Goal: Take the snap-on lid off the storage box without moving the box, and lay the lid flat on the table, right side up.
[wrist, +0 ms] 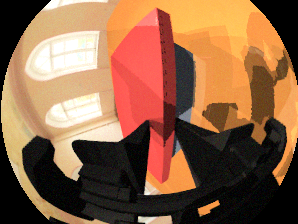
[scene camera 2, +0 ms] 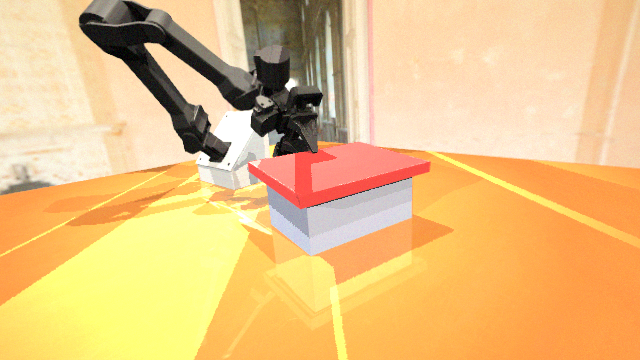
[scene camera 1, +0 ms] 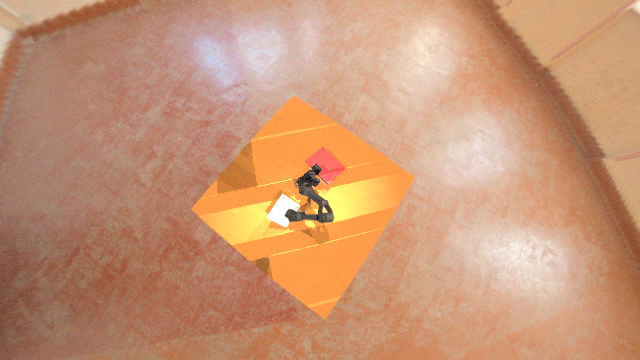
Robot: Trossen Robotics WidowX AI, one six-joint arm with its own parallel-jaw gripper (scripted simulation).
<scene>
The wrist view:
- my gripper
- red lid
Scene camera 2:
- my gripper
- red lid
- grey storage box
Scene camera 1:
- red lid
</scene>
